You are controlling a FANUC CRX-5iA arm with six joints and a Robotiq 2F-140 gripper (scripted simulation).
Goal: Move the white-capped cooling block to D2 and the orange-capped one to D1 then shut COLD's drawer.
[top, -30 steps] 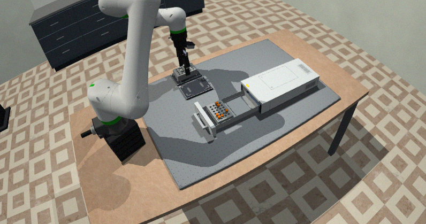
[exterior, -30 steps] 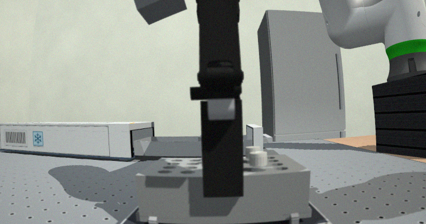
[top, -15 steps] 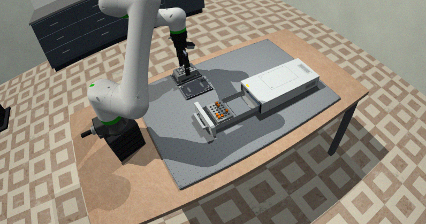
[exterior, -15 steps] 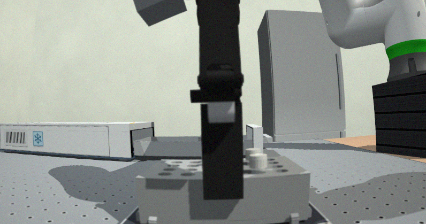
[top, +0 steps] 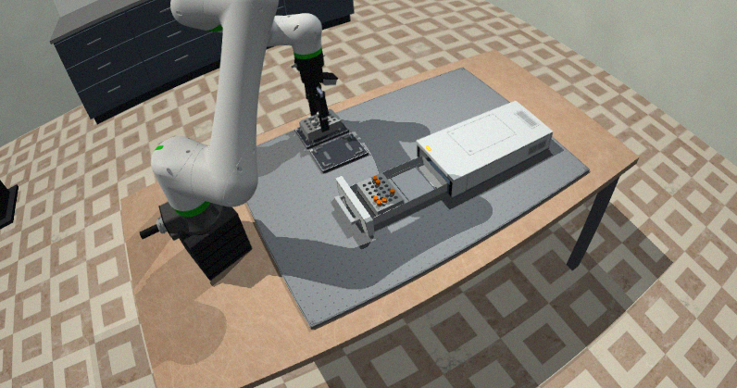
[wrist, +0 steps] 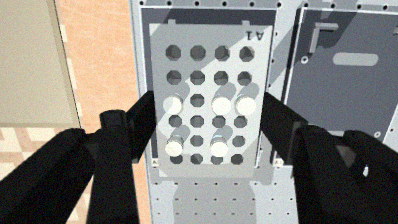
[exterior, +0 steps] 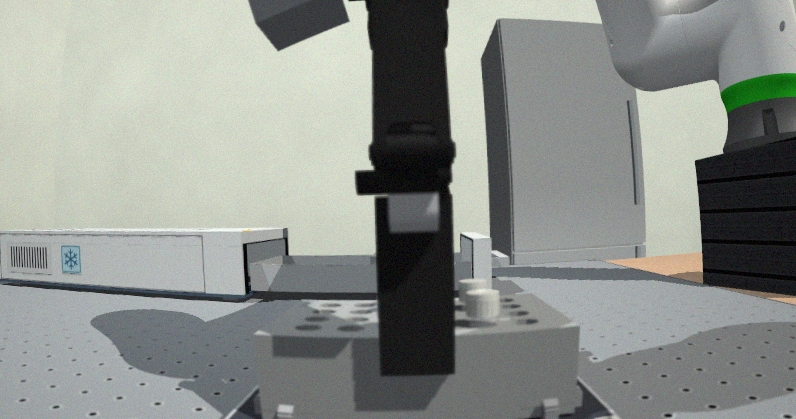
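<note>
My gripper is now 3 cm above the white-capped cooling block. Also, from my hand: cooler drawer 4 cm ahead, 41 cm to the right, 2 cm below; cooler COLD 22 cm ahead, 42 cm to the right, 2 cm below; orange-capped cooling block 41 cm to the right, 3 cm below.
</note>
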